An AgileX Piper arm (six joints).
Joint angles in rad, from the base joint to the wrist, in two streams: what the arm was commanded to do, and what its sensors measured. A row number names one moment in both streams.
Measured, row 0:
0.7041 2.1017 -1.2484 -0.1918 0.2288 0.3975
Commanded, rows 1 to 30:
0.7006 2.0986 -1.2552 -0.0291 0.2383 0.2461
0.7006 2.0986 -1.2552 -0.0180 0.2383 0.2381
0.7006 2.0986 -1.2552 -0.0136 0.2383 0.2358
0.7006 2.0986 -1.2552 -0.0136 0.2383 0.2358
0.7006 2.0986 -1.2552 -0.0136 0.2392 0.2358
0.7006 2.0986 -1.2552 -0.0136 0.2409 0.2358
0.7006 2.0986 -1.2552 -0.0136 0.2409 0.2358
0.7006 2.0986 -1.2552 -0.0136 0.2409 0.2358
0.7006 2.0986 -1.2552 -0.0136 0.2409 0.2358
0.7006 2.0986 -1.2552 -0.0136 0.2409 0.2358
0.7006 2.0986 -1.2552 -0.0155 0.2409 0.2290
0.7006 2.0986 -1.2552 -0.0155 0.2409 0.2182
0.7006 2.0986 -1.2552 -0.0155 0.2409 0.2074
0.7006 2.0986 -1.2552 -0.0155 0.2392 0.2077
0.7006 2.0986 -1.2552 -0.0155 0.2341 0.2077
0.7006 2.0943 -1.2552 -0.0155 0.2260 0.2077
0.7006 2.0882 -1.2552 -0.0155 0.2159 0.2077
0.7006 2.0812 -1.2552 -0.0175 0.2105 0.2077
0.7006 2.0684 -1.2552 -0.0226 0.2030 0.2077
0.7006 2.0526 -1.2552 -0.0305 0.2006 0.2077
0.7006 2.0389 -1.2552 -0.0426 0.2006 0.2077
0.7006 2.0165 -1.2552 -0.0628 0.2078 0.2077
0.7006 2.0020 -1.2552 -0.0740 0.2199 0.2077
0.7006 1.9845 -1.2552 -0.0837 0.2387 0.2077
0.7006 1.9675 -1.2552 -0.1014 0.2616 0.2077
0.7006 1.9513 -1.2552 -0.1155 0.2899 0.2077
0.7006 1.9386 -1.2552 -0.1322 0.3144 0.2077
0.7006 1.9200 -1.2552 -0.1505 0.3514 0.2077
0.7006 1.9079 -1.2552 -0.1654 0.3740 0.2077
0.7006 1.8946 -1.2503 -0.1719 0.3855 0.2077
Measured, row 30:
0.7041 1.9507 -1.2484 -0.1157 0.2974 0.2168
